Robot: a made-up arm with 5 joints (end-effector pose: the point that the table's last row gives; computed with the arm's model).
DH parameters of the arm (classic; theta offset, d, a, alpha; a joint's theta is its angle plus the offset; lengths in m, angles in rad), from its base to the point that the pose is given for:
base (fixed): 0.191 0 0.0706 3.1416
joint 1: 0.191 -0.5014 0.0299 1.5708
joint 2: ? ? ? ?
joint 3: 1.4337 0 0.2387 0
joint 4: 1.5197 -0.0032 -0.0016 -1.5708
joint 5: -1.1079 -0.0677 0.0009 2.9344
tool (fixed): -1.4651 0.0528 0 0
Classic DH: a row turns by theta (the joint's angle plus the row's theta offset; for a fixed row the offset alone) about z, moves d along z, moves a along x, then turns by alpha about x.
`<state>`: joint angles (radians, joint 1 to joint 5).
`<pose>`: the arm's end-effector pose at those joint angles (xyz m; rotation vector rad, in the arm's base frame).
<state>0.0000 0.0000 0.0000 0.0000 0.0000</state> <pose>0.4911 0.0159 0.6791 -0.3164 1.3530 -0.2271</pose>
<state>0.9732 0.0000 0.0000 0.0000 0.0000</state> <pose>0.3087 -0.3339 0.6791 0.3724 1.4177 -1.0298</pose>
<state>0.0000 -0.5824 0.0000 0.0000 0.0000</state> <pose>0.3288 0.0159 0.8653 -0.2256 0.7777 -0.2925</pose>
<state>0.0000 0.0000 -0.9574 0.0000 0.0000</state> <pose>0.3403 0.0158 0.9722 -0.1640 0.4069 -0.3234</pose>
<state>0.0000 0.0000 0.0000 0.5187 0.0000</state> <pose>0.4808 0.0159 0.6185 -0.3917 1.8643 -0.1489</pose>
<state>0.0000 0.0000 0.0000 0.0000 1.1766</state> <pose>0.4911 0.0210 0.6681 -1.2860 1.0860 -1.0211</pose>
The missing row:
joint 2: -1.3825 0 0.1822 0
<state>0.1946 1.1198 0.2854 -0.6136 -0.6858</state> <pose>0.3880 -0.0542 0.2353 0.5791 2.0806 0.0256</pose>
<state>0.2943 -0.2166 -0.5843 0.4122 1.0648</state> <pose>0.3677 -0.0690 0.8925 -0.8555 0.9785 -1.3741</pose>
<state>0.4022 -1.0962 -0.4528 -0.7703 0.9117</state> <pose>-0.0930 0.0907 0.9371 0.1744 -0.9005 -1.6445</pose>
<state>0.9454 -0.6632 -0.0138 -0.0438 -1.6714</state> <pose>0.1908 -0.1771 0.8868 0.7794 0.1672 0.2672</pose>
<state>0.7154 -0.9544 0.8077 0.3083 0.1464</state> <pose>0.2685 -0.1547 0.6461 0.0836 1.6251 -0.8525</pose>
